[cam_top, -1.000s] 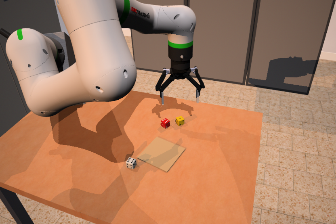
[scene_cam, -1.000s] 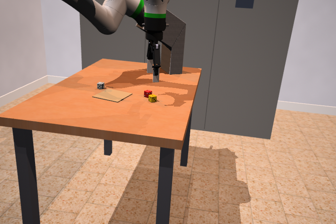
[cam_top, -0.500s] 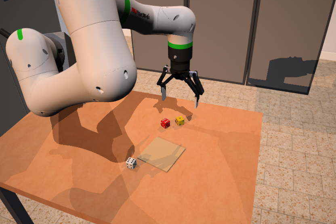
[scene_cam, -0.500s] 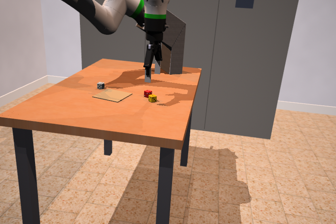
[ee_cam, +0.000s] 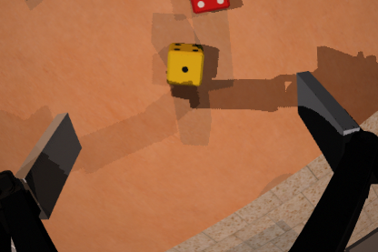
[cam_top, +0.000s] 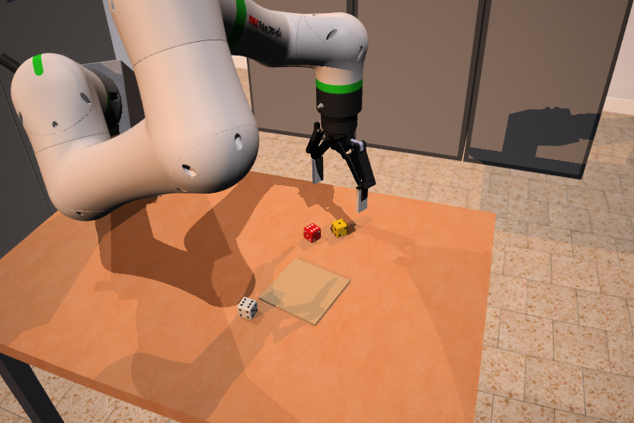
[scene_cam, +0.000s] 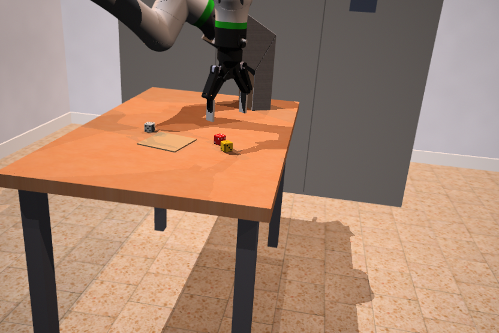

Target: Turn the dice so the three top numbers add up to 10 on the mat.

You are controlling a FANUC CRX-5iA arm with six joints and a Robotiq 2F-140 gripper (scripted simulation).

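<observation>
My gripper is now 110 mm above the yellow die. From my hand the other things lie so: white die (140 mm behind, 280 mm to the right, 110 mm below); tan mat (40 mm behind, 200 mm to the right, 120 mm below); red die (60 mm behind, 20 mm to the right, 110 mm below).
</observation>
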